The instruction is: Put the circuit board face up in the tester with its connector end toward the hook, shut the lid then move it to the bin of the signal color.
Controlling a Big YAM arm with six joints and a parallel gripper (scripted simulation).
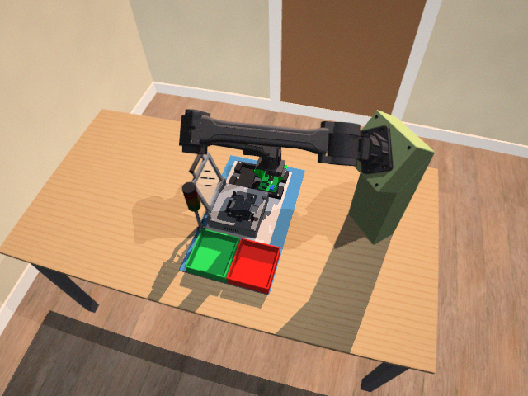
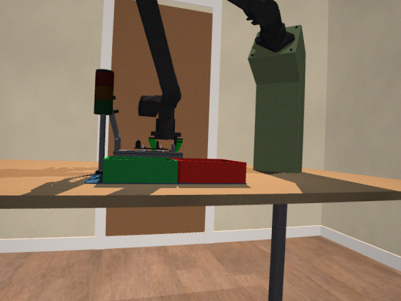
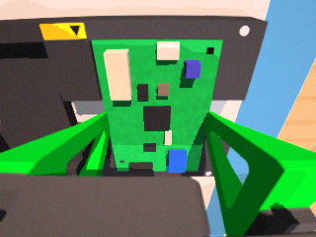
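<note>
Right now the tester plate is 3 cm ahead of my hand, 19 cm to the left of it and 4 cm above it. From my hand the other things lie so: latch hook 4 cm behind, 23 cm to the left, 5 cm above; green circuit board right at my hand; tester lid 15 cm ahead, 20 cm to the left, 15 cm above.
</note>
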